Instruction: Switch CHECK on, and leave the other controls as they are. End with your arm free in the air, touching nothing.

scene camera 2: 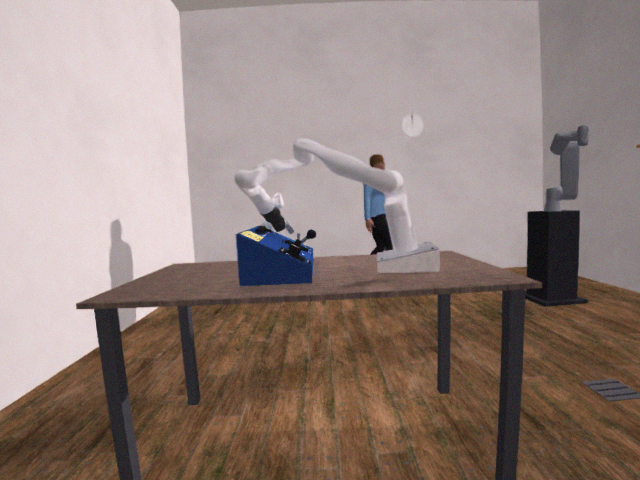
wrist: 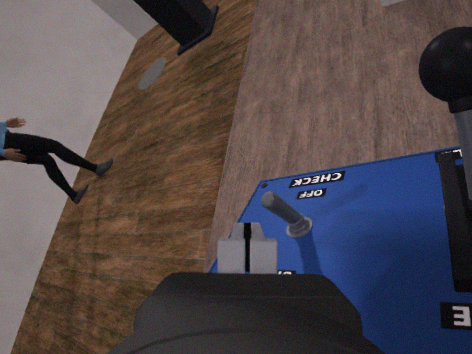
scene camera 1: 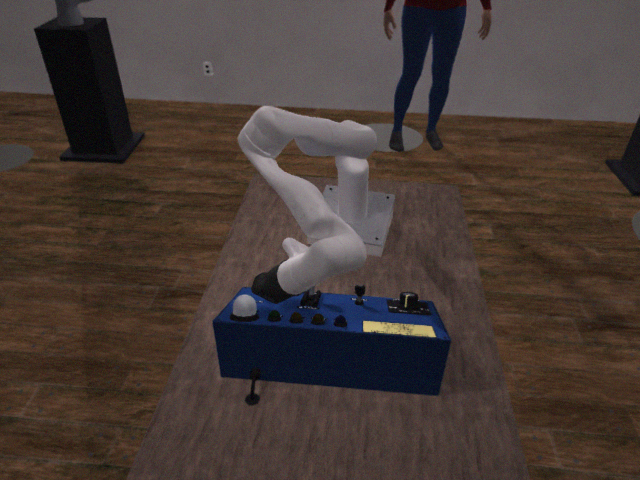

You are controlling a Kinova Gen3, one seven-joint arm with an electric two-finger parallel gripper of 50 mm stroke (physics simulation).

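Frame: origin at the arm's base, x ahead, y left, z up, level; metres.
Where they show: gripper, fingertip midpoint: (scene camera 2: 292,232) (wrist: 247,239) (scene camera 1: 256,286); arm's base, link origin: (scene camera 2: 405,250) (scene camera 1: 352,212).
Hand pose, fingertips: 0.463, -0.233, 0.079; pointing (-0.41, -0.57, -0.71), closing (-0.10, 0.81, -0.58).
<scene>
Each offset is from my fingertips to the centre of the thing, as dx, dy, dz. "pt": to the spot under its first point.
The CHECK switch is a grey toggle @[pt -0.025, +0.014, -0.020] (wrist: 284,210) on the blue panel box @[+0.055, +0.186, -0.081] (scene camera 1: 330,356) (scene camera 2: 273,268) (wrist: 390,210). In the wrist view its bat points up-left from its collar, tip towards the side with the OFF label @[pt -0.060, +0.011, -0.070] (wrist: 311,193); the label at the opposite end is mostly hidden by the gripper. The CHECK label @[-0.078, +0.011, -0.080] (wrist: 317,179) is beyond OFF. My gripper (wrist: 247,239) (scene camera 2: 290,228) is shut and empty. Its fingertips appear left of and below the toggle in the wrist view, with a visible gap. In scene camera 1 the dark gripper body hides the fingertips and the toggle.
A black ball-knob lever (wrist: 447,65) (scene camera 2: 311,234) stands beside CHECK. The panel also bears a white dome @[pt +0.129, -0.002, +0.061] (scene camera 1: 244,305), several small buttons, a small black control @[-0.021, +0.249, -0.039] (scene camera 1: 359,293), a rotary knob @[-0.018, +0.369, -0.035] (scene camera 1: 408,299) and a yellow label @[pt +0.133, +0.328, +0.019] (scene camera 1: 398,328). A small black stand (scene camera 1: 252,398) is in front.
</scene>
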